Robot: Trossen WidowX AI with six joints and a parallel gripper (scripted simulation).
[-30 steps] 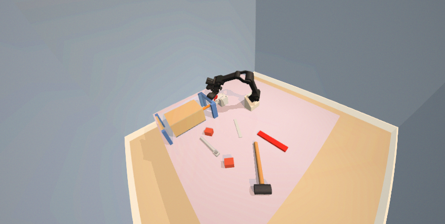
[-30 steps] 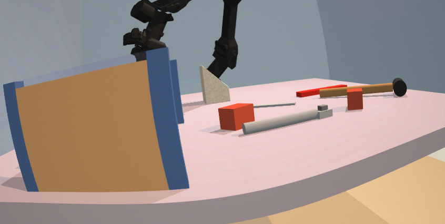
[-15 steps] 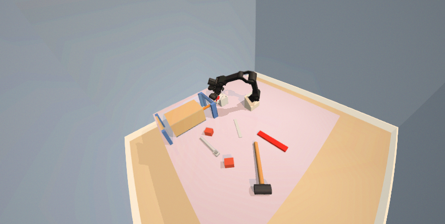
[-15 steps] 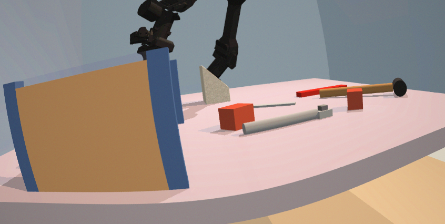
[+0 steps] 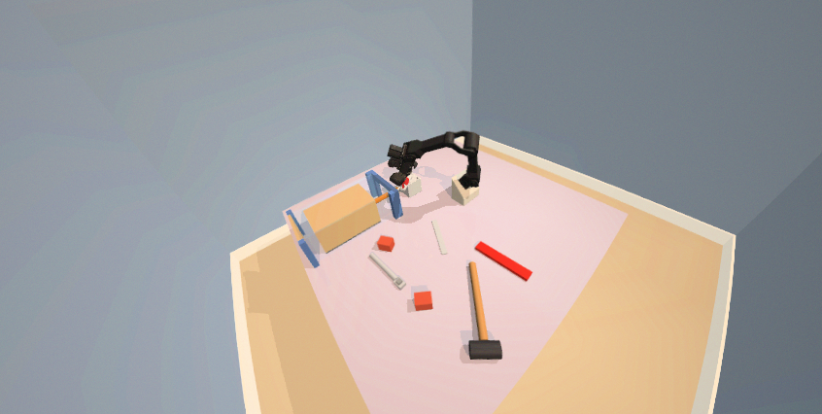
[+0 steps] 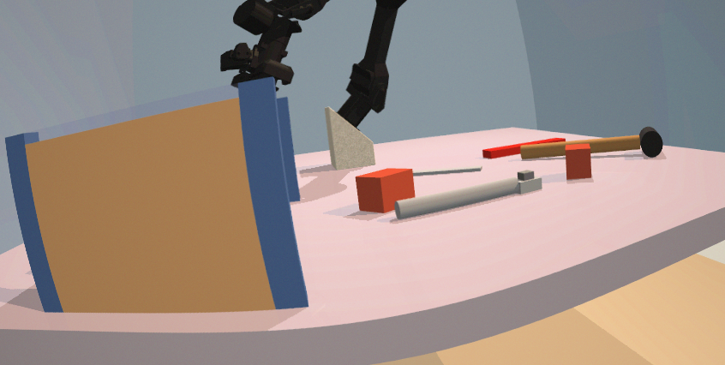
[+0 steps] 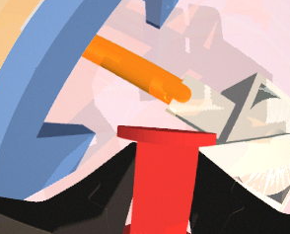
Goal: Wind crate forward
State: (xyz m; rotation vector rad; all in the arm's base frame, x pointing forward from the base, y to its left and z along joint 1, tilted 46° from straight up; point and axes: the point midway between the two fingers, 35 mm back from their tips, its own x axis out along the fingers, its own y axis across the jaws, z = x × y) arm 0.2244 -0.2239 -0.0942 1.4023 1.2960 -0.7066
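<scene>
Now: the pale crank arm 40 mm behind my gripper tip and 30 mm below it. Round my gripper tip: red knob: 20 mm to the left; pale winch: 110 mm behind, 40 mm to the right, 100 mm below; blue frame: 70 mm ahead, 50 mm to the right, 30 mm below.
</scene>
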